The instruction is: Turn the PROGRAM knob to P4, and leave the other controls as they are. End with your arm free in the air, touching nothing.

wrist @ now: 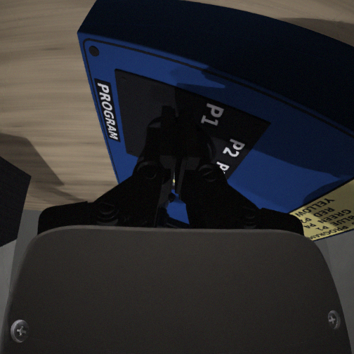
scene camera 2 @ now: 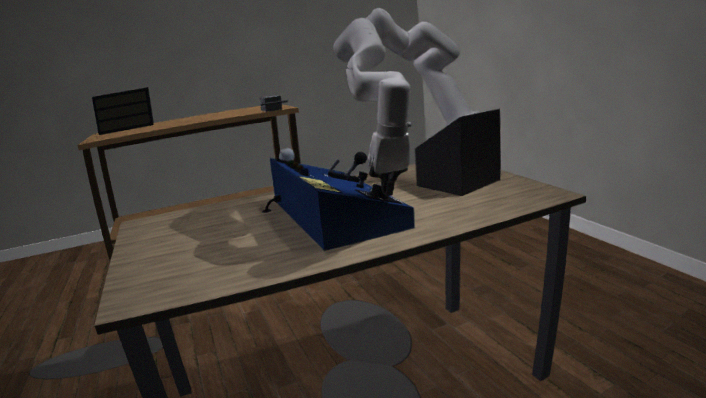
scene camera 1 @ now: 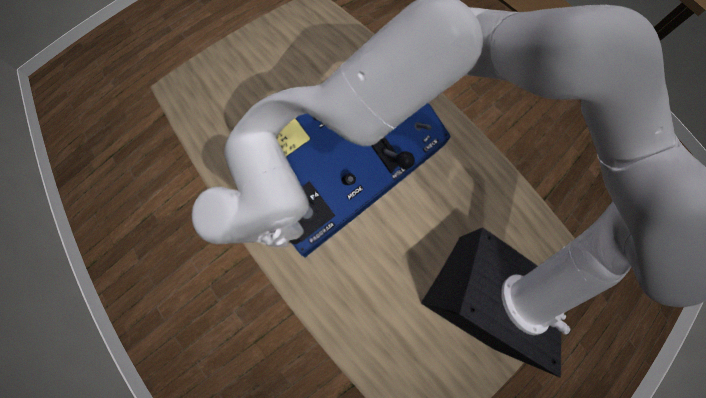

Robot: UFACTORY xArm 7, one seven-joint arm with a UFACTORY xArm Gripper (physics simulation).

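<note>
The blue console stands on the table. Its black PROGRAM plate shows P1, P2 and part of P3 in the wrist view, and P4 in scene camera 1. The black PROGRAM knob is mostly hidden behind the fingers; a tiny bit of yellow shows between the finger parts, and its setting cannot be read. My gripper points down, shut and empty, right at the knob; whether it touches the knob is unclear. In scene camera 1 the arm hides the fingers.
The MODE knob, a ball-ended lever and the CHECK switch are farther along the console. A yellow note lies on its face. The black arm pedestal stands nearby.
</note>
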